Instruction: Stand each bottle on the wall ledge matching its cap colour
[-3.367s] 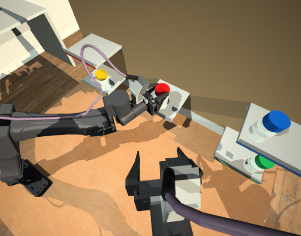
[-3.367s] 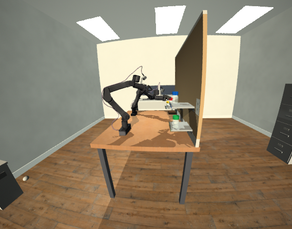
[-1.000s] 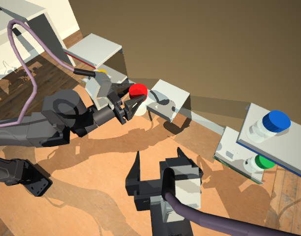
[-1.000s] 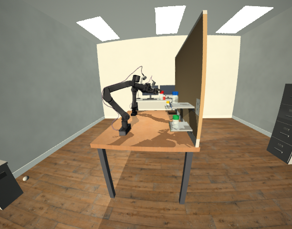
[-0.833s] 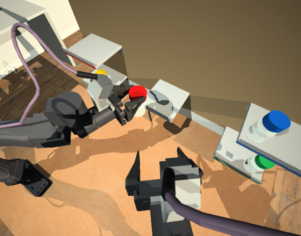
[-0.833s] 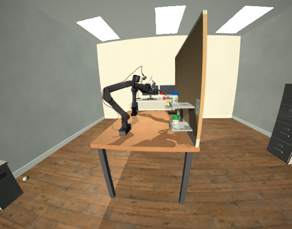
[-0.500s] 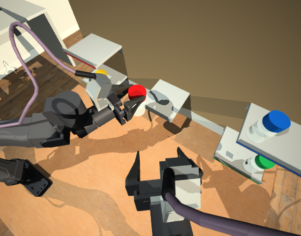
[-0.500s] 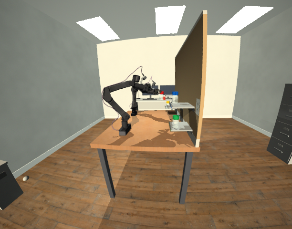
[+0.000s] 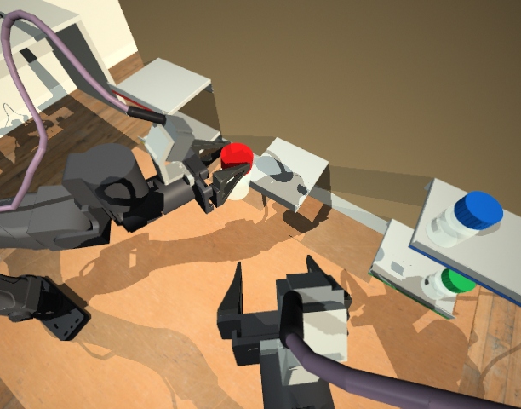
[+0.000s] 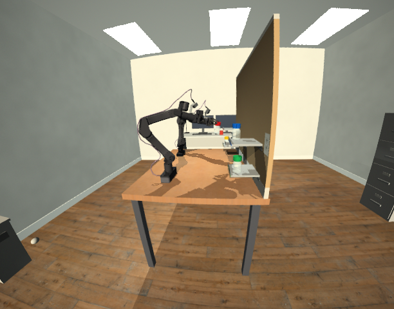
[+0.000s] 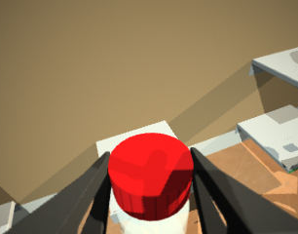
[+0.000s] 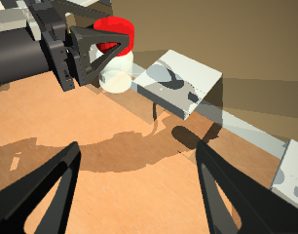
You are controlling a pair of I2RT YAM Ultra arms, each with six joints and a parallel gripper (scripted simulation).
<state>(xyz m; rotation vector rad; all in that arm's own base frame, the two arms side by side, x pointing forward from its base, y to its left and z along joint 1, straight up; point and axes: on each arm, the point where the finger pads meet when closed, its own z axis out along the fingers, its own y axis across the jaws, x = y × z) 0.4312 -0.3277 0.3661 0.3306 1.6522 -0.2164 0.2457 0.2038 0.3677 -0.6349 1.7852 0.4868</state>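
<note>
Now: the red-capped bottle 10 mm to the left of my left hand and 50 mm below it. Round my left hand: yellow-capped bottle 140 mm ahead, 310 mm to the left, 240 mm below; then blue-capped bottle 80 mm ahead, 370 mm to the right, 50 mm below; then brown wall 260 mm ahead, 60 mm to the right, 70 mm above.
</note>
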